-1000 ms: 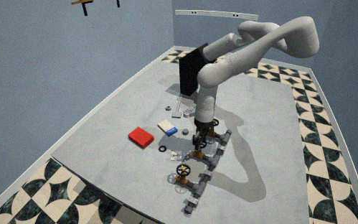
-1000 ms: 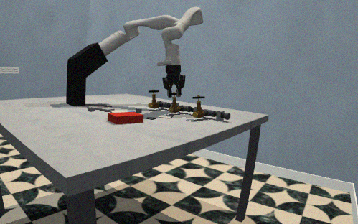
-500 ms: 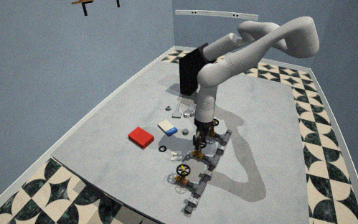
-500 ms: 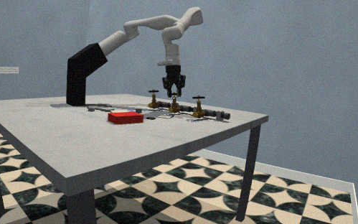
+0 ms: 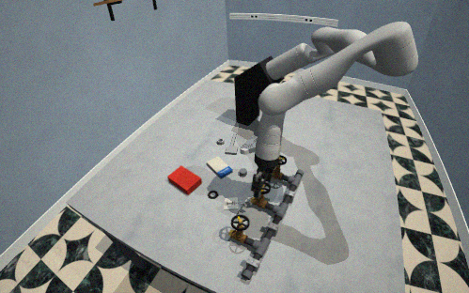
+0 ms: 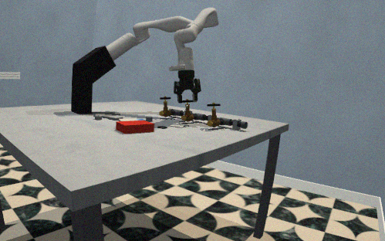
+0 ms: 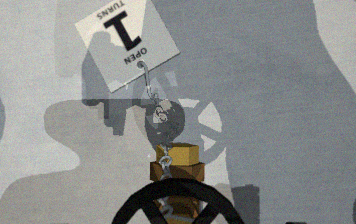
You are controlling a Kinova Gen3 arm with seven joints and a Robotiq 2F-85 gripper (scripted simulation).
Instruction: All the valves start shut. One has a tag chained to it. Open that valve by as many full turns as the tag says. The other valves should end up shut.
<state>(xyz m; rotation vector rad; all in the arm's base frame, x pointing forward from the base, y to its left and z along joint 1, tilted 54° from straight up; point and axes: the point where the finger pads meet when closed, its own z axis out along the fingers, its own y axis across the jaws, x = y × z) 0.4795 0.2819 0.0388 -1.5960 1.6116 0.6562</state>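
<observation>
My gripper is now 100 mm above the white tag, 90 mm to the left of it and 50 mm short of it. Round my hand: red box (320 mm to the right, 80 mm below, 60 mm ahead); small grey cylinder (140 mm to the right, 100 mm behind, 90 mm below); white-and-blue box (240 mm to the right, 90 mm below, 80 mm behind).
</observation>
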